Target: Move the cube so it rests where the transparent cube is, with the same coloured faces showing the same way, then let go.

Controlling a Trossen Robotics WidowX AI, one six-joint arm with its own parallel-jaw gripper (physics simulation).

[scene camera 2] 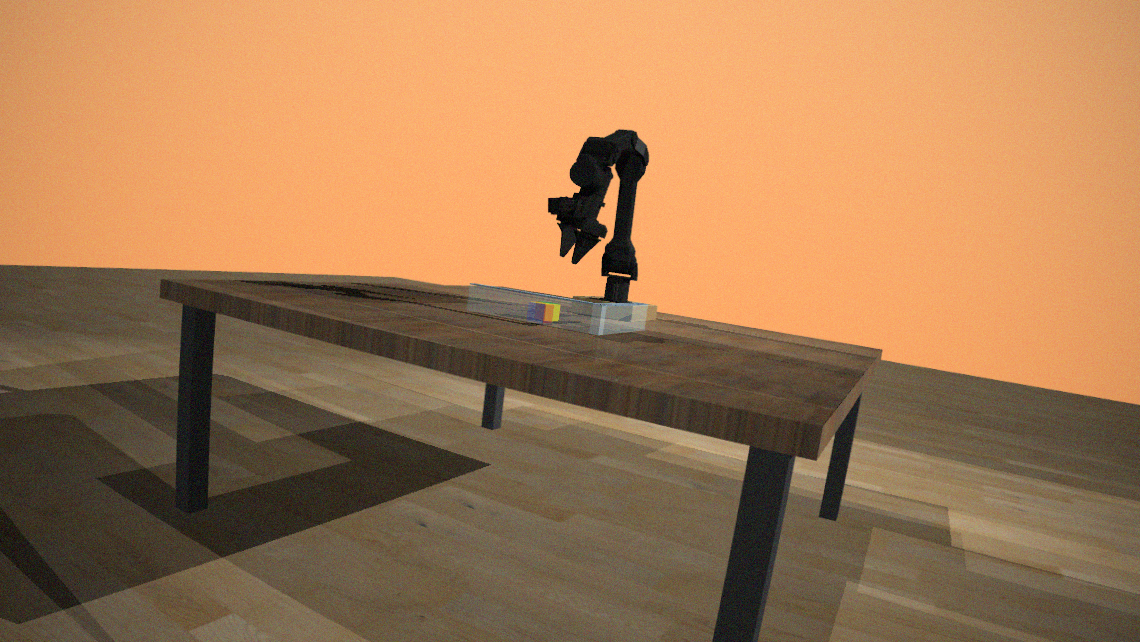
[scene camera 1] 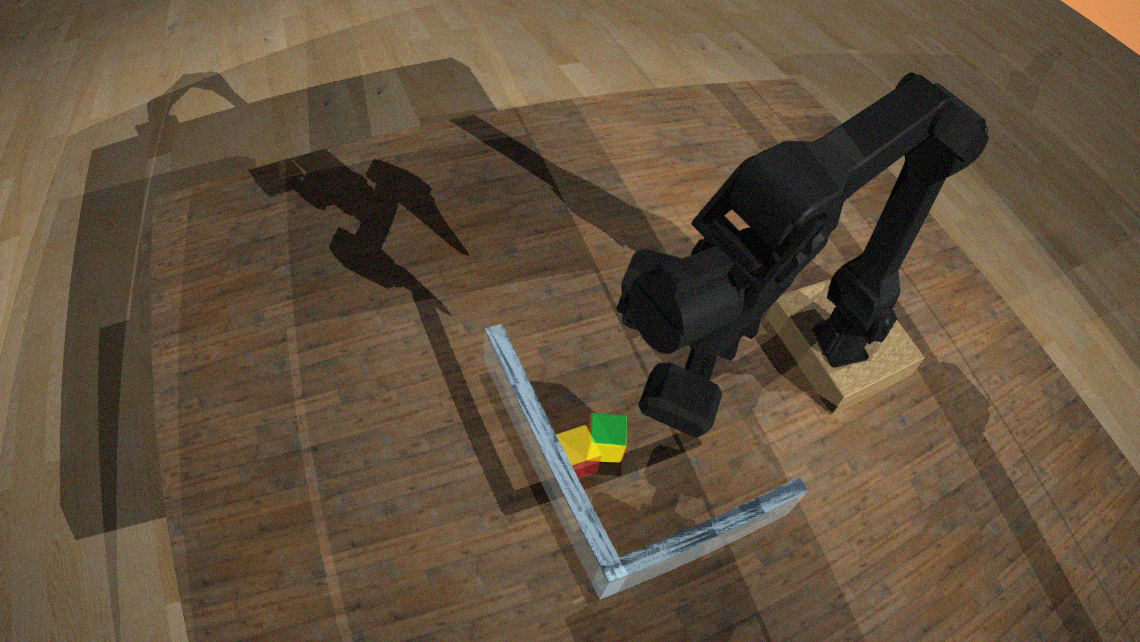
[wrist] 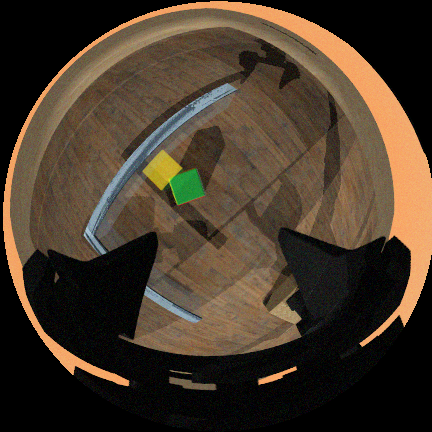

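Seen in the pictures: gripper, fingertip midpoint: [scene camera 2: 567,260] [wrist: 218,236]; arm's base, origin of the base link: [scene camera 2: 615,301] [scene camera 1: 840,344] [wrist: 298,297].
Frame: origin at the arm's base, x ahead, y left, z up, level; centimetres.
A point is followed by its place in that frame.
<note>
The solid cube [scene camera 1: 608,429] @(x 33.6, y 5.0, z -0.2 cm) [scene camera 2: 556,311] [wrist: 187,186] @(x 33.3, y 4.8, z -0.2 cm) rests on the table, green on top, with a yellow side towards scene camera 1's lower edge. The transparent cube [scene camera 1: 572,444] @(x 37.8, y 6.0, z -0.1 cm) [scene camera 2: 535,311] [wrist: 161,169] @(x 37.3, y 6.2, z -0.2 cm) has a yellow top and a red side. It stands close to the long wall, turned relative to the solid cube; their near corners meet or overlap in the views. My gripper [scene camera 2: 569,258] @(x 28.9, y 5.0, z 9.3 cm) [wrist: 218,236] @(x 28.9, y 5.0, z 9.3 cm) is open and empty, high above the table. In the wrist view both cubes lie beyond the fingertips, left of centre. In scene camera 1 the fingertips are hidden.
A low L-shaped wall, pale blue on top with see-through sides, has a long arm [scene camera 1: 520,382] @(x 41.7, y -1.3, z 1.8 cm) [scene camera 2: 494,299] @(x 42.9, y -2.2, z -0.7 cm) [wrist: 165,125] @(x 41.5, y 2.5, z 1.8 cm) beside the transparent cube and a shorter arm [scene camera 1: 710,526] @(x 27.4, y 19.4, z 1.8 cm) [wrist: 172,306] @(x 21.0, y 18.3, z 1.8 cm). The robot's base stands on a tan block [scene camera 1: 885,366] @(x -5.4, y 4.8, z 0.0 cm). Dark shadows cross the table [scene camera 2: 398,319] @(x 72.4, y 3.1, z -4.1 cm).
</note>
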